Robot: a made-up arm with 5 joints.
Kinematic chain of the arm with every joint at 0, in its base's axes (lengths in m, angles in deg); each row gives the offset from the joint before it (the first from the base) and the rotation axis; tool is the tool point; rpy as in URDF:
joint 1: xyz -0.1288 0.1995 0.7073 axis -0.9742 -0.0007 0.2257
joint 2: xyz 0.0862 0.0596 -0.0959 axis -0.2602 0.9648 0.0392
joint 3: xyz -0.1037 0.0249 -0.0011 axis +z
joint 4: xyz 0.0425 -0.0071 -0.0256 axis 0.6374 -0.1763 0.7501
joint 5: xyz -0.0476 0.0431 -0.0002 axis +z
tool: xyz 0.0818 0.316 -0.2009 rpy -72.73 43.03 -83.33
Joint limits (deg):
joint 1: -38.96..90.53
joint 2: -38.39..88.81
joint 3: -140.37..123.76
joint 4: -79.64..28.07
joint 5: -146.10..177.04
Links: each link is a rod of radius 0.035 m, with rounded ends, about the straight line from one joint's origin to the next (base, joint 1, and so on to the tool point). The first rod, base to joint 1, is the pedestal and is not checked.
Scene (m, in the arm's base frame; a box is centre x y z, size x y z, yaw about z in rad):
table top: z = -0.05
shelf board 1: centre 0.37 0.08 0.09 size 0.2 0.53 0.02 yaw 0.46
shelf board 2: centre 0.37 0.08 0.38 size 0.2 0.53 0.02 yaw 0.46
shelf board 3: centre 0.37 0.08 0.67 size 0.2 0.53 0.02 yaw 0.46
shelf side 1: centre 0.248 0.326 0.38 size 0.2 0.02 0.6 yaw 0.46
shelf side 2: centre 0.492 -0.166 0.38 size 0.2 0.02 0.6 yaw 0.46
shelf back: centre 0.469 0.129 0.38 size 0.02 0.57 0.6 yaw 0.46
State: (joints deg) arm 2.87 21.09 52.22 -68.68 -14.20
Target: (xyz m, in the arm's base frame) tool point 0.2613 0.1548 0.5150
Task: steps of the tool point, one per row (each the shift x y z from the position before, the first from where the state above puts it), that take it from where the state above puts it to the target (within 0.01 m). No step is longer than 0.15 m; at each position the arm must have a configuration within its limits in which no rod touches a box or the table.
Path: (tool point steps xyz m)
1: 0.1182 0.0005 0.0552
2: 0.0451 -0.0573 0.0521
3: -0.0398 -0.0667 0.0313
4: 0.0559 -0.0596 0.0398
5: 0.0404 -0.0477 0.0601
6: 0.0220 -0.0311 0.0723
7: 0.0478 0.0146 0.0091
8: 0.0403 0.0214 0.0009
9: 0.0317 0.0234 -0.0100

